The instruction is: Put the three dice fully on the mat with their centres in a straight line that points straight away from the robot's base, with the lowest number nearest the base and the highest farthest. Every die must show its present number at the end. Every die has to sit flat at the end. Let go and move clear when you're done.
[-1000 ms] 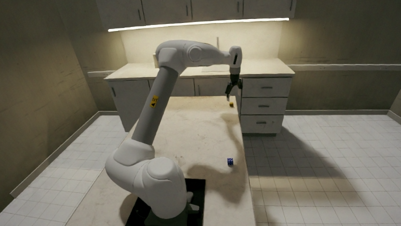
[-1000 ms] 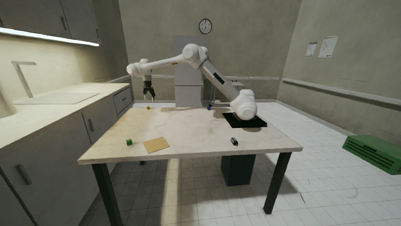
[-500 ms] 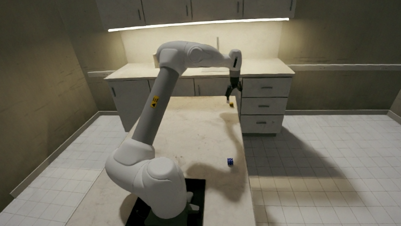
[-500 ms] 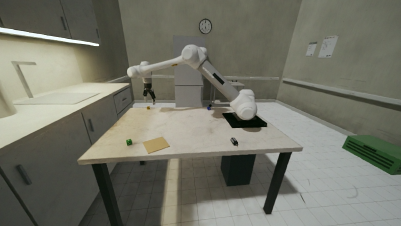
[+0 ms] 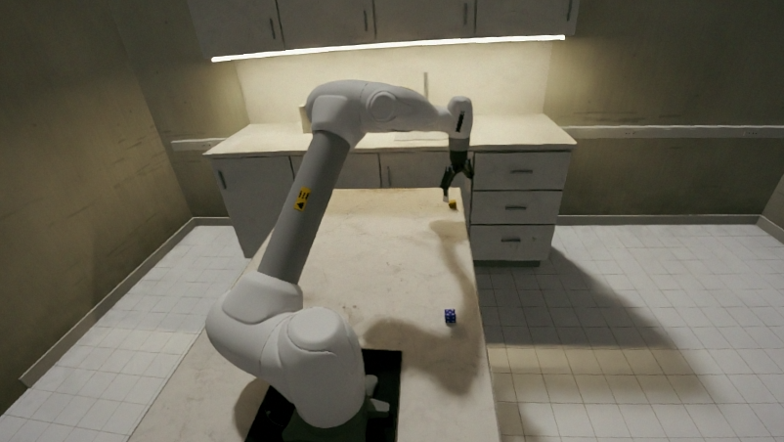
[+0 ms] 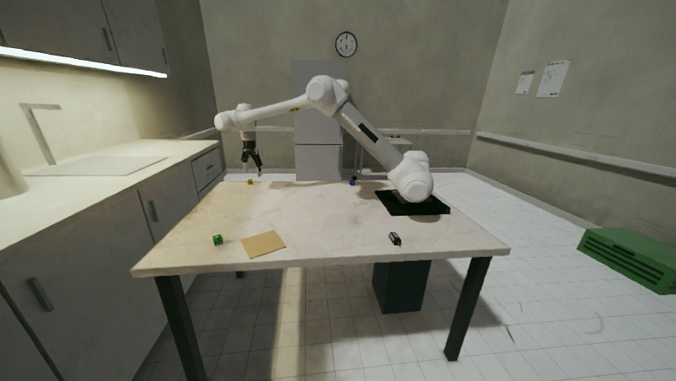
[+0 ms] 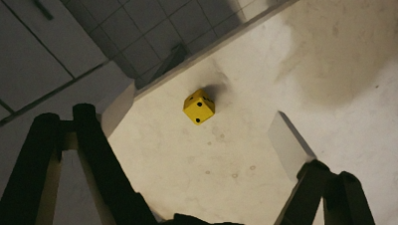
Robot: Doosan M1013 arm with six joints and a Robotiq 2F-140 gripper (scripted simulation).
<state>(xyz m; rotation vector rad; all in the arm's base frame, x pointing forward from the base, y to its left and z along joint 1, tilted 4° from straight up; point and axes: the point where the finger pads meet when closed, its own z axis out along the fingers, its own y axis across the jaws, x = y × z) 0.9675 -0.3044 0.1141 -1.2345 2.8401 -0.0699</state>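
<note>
Right now my hand is 66 cm past the blue die, 6 cm above it and 4 cm to the right of it. Round my hand: yellow die (6 cm below, 2 cm to the left, 2 cm ahead); then tan mat (70 cm to the left, 20 cm behind, 7 cm below); then green die (69 cm to the left, 6 cm below, 3 cm behind).
</note>
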